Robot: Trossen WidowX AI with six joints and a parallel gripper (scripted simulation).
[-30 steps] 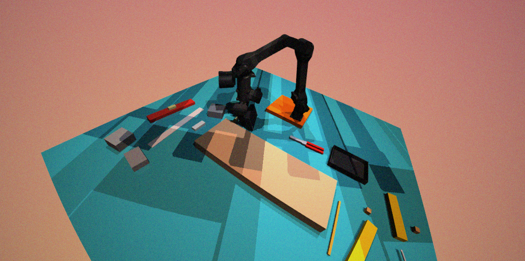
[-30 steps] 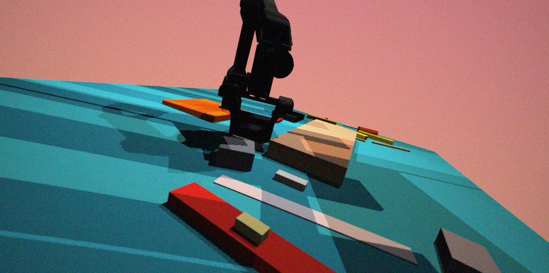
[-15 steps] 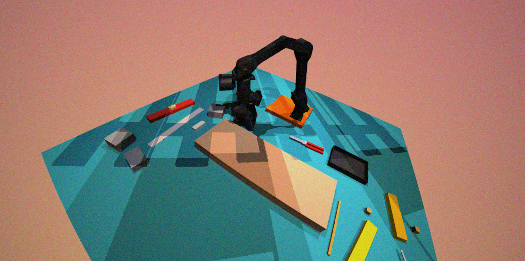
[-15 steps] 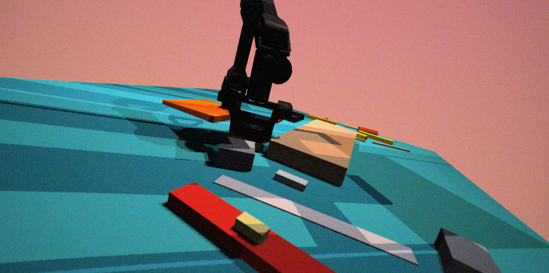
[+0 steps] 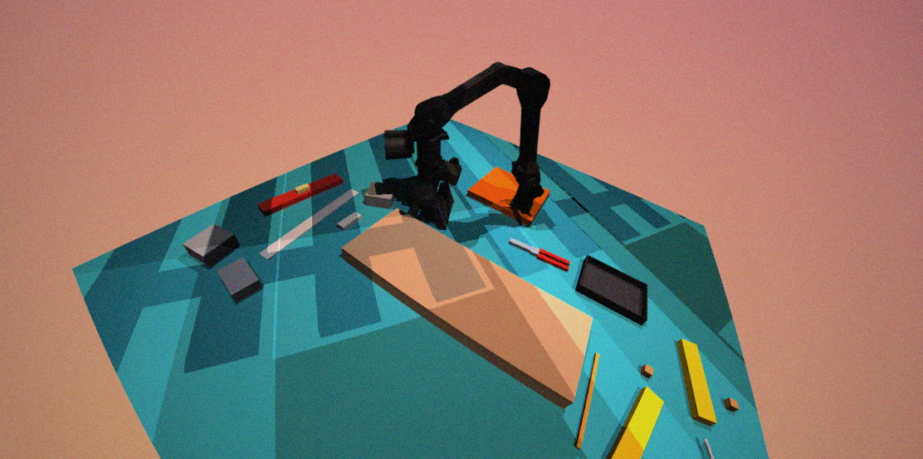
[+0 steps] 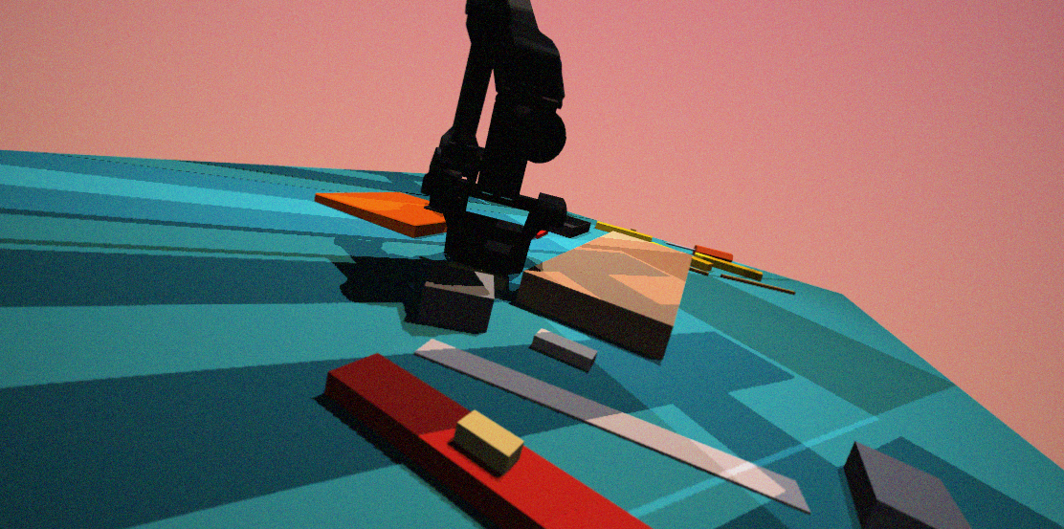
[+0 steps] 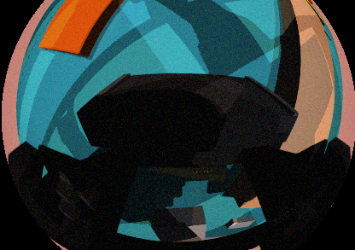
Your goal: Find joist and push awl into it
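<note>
The awl lies 2 cm behind my gripper tip, 4 cm to the right of it and 2 cm below it. Round my gripper tip: stud finder: 1 cm ahead, 1 cm to the left; white block: 16 cm ahead, 14 cm to the right, 2 cm below; green light: 3 cm ahead, 1 cm below.
</note>
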